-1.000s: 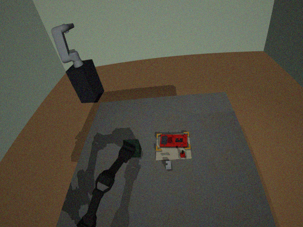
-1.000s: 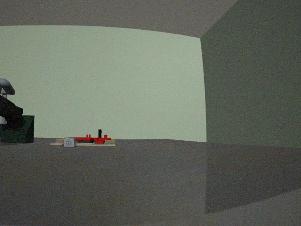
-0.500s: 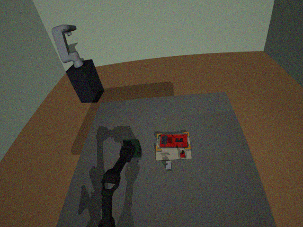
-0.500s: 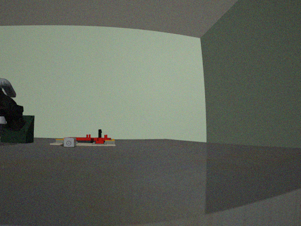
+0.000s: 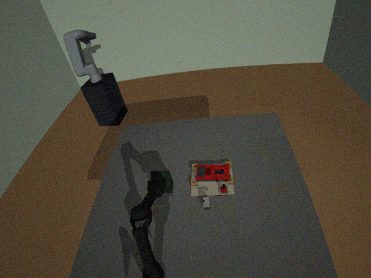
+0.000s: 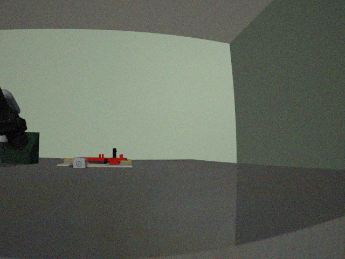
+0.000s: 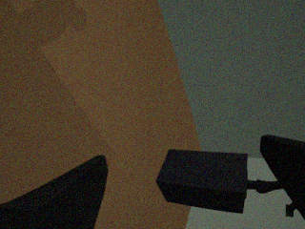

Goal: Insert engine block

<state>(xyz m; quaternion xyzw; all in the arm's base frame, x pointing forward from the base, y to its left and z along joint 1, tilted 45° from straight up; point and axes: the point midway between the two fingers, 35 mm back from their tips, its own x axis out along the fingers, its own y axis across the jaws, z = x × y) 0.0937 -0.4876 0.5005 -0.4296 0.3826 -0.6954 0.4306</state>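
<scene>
Right now my gripper tip is 64 cm to the right of the engine block, 18 cm short of it and 4 cm above it.
</scene>
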